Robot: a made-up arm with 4 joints. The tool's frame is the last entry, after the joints. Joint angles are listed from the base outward. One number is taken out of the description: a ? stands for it. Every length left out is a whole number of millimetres.
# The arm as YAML. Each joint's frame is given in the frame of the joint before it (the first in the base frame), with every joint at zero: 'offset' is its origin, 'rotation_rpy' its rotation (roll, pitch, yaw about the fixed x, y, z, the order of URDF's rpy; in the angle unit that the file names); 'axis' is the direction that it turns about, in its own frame. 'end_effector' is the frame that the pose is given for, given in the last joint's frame.
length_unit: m
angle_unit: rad
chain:
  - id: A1
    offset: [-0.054, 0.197, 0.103]
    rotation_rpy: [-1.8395, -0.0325, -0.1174]
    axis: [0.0, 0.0, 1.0]
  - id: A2
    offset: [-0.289, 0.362, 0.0]
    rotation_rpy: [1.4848, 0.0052, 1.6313]
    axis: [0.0, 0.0, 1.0]
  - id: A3
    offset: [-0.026, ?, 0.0]
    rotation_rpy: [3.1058, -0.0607, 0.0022]
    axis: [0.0, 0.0, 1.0]
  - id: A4
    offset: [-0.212, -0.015, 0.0]
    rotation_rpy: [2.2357, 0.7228, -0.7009]
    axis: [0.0, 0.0, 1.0]
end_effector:
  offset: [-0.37, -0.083, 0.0]
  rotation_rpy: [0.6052, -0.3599, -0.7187]
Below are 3 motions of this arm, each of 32 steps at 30 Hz.
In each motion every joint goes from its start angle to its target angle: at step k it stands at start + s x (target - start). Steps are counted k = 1, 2, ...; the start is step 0. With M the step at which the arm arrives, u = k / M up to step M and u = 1 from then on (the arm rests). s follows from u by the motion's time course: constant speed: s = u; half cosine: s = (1 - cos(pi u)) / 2; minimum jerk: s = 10 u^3 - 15 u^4 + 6 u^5.
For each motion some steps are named. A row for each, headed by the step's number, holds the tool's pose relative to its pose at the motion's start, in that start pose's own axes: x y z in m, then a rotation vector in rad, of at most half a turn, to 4 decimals.
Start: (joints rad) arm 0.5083 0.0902 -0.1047 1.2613
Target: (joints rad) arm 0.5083 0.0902 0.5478 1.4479
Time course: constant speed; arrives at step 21
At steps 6, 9, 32:
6: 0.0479 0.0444 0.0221 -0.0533 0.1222 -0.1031
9: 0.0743 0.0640 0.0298 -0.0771 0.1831 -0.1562
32: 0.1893 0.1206 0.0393 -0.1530 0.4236 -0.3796

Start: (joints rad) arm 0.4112 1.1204 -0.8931 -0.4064
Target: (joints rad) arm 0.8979 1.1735 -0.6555 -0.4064
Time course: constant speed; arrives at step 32
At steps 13, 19, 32:
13: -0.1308 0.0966 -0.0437 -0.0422 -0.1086 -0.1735
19: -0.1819 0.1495 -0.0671 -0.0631 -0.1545 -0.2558
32: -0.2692 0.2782 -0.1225 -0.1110 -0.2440 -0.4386

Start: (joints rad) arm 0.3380 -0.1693 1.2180 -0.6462
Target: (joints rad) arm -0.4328 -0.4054 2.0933 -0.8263
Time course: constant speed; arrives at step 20
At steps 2, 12, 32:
2: -0.0381 0.1006 -0.0089 -0.1143 -0.0844 -0.0698
12: -0.0557 0.6138 -0.1899 -0.7450 -0.4121 -0.4025
32: 0.1325 0.9131 -0.4503 -1.3137 -0.5433 -0.6104

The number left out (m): 0.144
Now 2 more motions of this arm.
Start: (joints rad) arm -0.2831 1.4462 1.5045 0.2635
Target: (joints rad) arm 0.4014 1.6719 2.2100 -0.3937
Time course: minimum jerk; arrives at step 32
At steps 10, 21, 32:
10: -0.0098 0.0756 0.0592 -0.1065 0.0660 -0.1332
21: 0.0504 0.3239 0.2022 -0.5521 0.2636 -0.4120
32: 0.0898 0.4067 0.2270 -0.7430 0.3208 -0.4446

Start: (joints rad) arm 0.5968 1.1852 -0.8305 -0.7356
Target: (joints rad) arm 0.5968 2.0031 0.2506 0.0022
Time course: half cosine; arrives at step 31
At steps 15, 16, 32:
15: 0.0686 -0.0119 0.0657 0.0234 0.1046 0.2722
16: 0.0776 -0.0121 0.0729 0.0242 0.1177 0.3000
32: 0.1753 -0.0034 0.1359 0.0199 0.2608 0.5474

